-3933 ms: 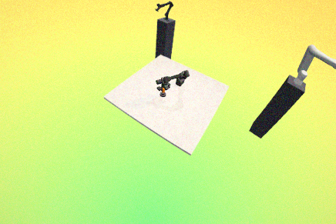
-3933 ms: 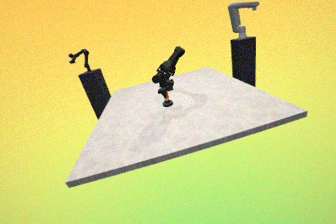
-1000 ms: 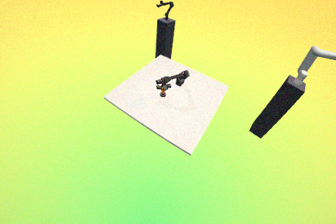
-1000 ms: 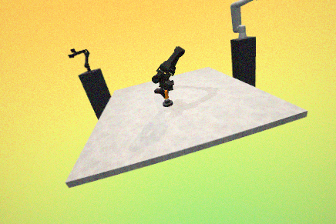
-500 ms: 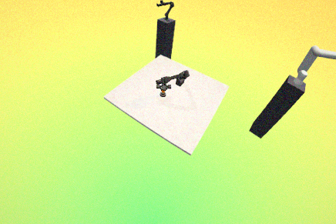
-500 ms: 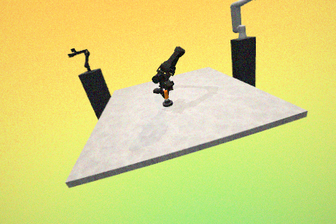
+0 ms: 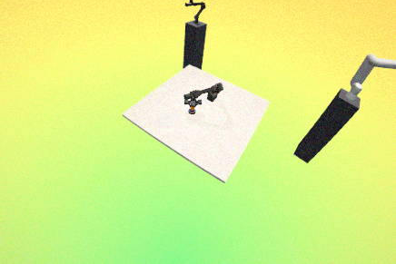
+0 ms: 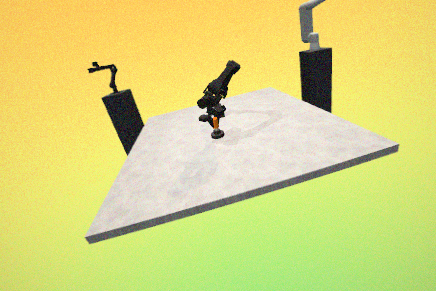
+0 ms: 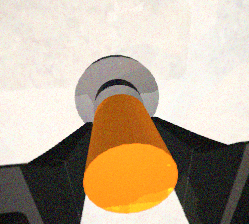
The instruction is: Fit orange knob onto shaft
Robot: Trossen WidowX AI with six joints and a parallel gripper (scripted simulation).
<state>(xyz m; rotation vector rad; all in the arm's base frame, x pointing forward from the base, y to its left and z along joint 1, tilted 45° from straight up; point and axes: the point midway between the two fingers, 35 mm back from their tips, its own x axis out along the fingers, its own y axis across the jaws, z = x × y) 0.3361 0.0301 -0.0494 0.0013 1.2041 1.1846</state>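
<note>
My gripper tip is now 40 mm above the silver shaft. The rest, counted from my gripper tip: orange knob 30 mm above.
</note>
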